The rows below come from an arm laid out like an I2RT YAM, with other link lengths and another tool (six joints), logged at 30 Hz.
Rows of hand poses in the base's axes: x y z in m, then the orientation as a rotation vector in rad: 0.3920, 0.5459, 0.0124, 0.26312, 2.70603, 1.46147; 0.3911, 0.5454, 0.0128, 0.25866, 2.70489, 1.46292; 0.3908, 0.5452, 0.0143, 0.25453, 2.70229, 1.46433; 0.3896, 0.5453, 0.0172, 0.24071, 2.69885, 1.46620; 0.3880, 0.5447, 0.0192, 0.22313, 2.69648, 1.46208; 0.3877, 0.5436, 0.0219, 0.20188, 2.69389, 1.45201; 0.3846, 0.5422, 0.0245, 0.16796, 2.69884, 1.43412; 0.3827, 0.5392, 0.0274, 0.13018, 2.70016, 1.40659; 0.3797, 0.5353, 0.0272, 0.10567, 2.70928, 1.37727; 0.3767, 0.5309, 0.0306, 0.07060, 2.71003, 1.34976; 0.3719, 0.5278, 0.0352, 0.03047, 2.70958, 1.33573; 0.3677, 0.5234, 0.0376, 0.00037, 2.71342, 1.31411; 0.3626, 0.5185, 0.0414, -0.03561, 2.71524, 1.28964
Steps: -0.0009, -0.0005, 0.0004, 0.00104, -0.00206, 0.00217; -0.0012, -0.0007, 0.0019, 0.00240, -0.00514, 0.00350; -0.0024, -0.0006, 0.0048, 0.00400, -0.01233, 0.00970; -0.0040, -0.0012, 0.0068, 0.00163, -0.02218, 0.01703; -0.0043, -0.0023, 0.0095, -0.00441, -0.03560, 0.02494; -0.0074, -0.0037, 0.0121, -0.01730, -0.05030, 0.04153; -0.0093, -0.0067, 0.0150, -0.03541, -0.07220, 0.05679; -0.0123, -0.0106, 0.0148, -0.05617, -0.08349, 0.06813; -0.0153, -0.0150, 0.0182, -0.07423, -0.10403, 0.08242; -0.0201, -0.0181, 0.0228, -0.08375, -0.12226, 0.10228; -0.0243, -0.0225, 0.0252, -0.09877, -0.13592, 0.11701; -0.0294, -0.0274, 0.0290, -0.11529, -0.15362, 0.13404
